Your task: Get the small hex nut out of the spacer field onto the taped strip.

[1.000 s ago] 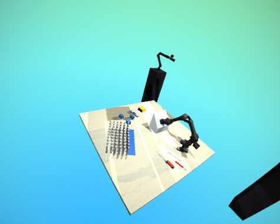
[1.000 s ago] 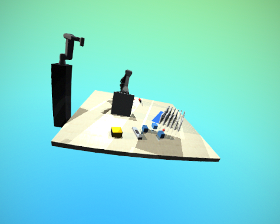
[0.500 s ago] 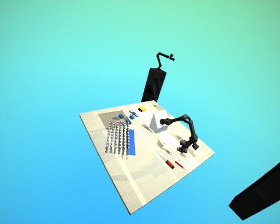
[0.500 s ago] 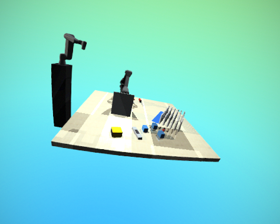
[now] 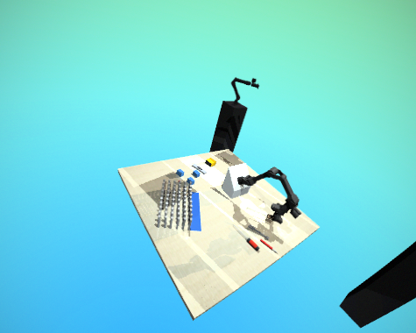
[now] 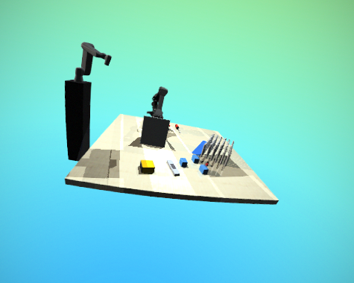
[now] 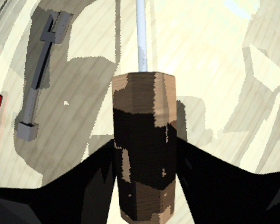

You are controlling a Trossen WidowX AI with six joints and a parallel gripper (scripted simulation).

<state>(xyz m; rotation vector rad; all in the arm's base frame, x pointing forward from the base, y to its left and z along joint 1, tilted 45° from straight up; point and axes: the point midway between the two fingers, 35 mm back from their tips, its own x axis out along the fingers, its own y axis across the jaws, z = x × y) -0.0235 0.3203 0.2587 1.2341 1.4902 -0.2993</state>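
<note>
Right now the wooden-handled tool is 8 cm to the right of my gripper tip, 6 cm ahead of it and 1 cm above it. From my gripper tip the other things lie so: grey forked tool: 14 cm ahead, 6 cm below, 2 cm to the left; then blue taped strip: 48 cm ahead, 37 cm to the right, 7 cm below; then red tool: 17 cm to the left, 16 cm ahead, 6 cm below.
</note>
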